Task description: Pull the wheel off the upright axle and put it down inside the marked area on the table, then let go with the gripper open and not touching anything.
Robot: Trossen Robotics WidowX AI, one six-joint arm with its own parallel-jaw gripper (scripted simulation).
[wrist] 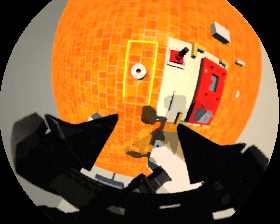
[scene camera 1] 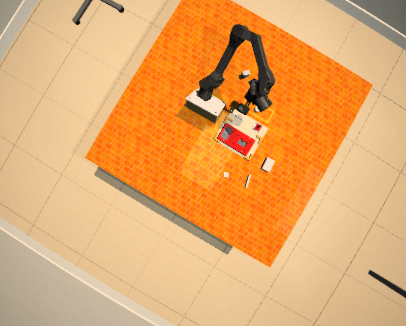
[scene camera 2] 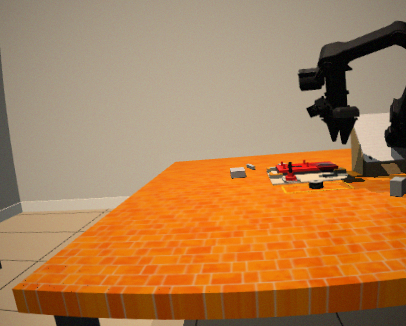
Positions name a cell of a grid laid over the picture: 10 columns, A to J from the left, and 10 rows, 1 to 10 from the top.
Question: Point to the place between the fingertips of the gripper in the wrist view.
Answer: F6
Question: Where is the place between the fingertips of the gripper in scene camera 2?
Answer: At I5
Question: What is the gripper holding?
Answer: Nothing.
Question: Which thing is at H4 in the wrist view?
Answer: A red plate.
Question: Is the gripper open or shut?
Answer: Open.
